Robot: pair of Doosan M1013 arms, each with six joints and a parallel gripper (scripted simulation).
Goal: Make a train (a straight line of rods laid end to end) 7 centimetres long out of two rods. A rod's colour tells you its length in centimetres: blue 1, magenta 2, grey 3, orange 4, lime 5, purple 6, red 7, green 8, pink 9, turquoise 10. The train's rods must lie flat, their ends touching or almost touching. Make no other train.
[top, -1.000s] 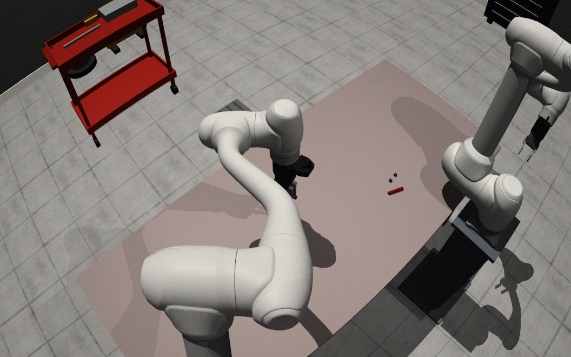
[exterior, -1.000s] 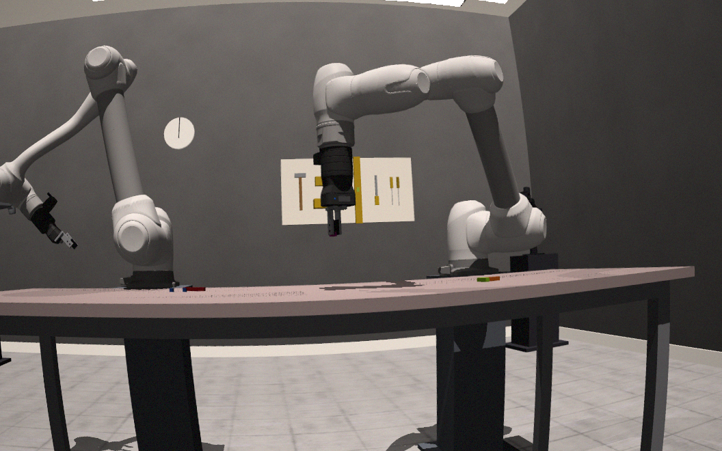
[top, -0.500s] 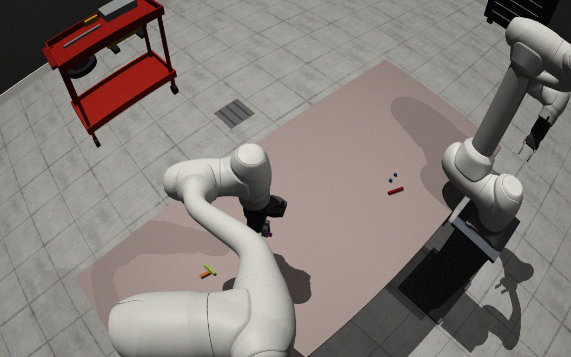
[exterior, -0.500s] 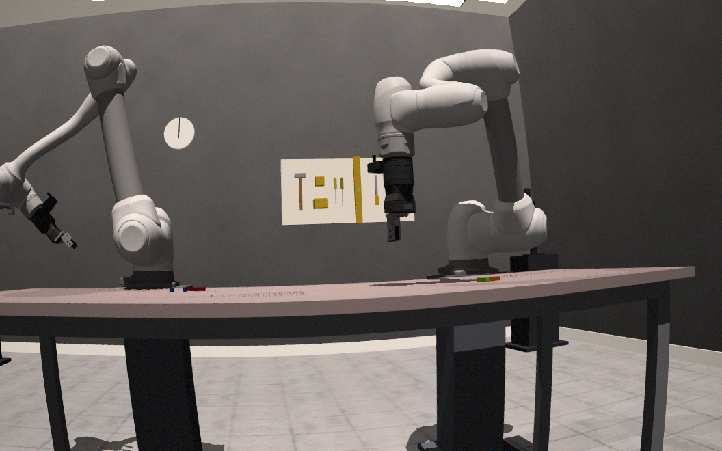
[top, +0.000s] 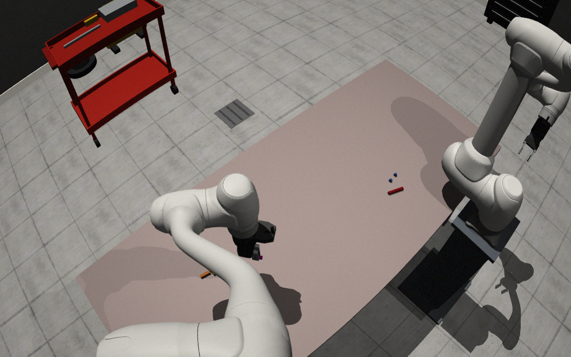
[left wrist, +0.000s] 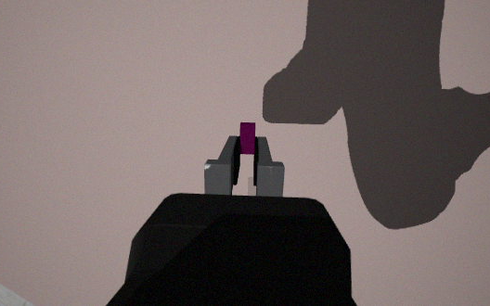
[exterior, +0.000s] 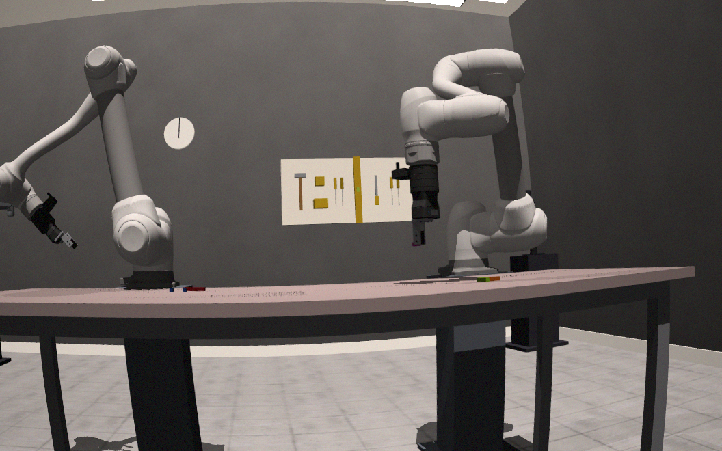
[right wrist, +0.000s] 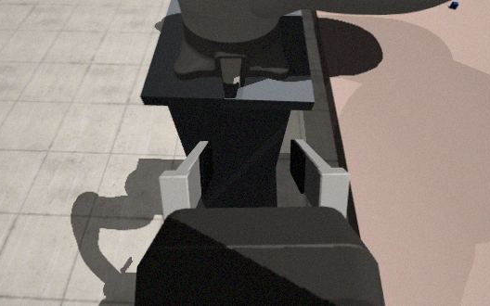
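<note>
The lime rod lies 130 mm to the left of my left hand, 120 mm below it and 110 mm ahead of it. From my left hand the other things lie so: red rod (590 mm to the right, 150 mm behind, 120 mm below); then orange rod (150 mm to the left, 120 mm below, 110 mm ahead); then magenta rod (20 mm below, 10 mm to the right, 10 mm behind).
</note>
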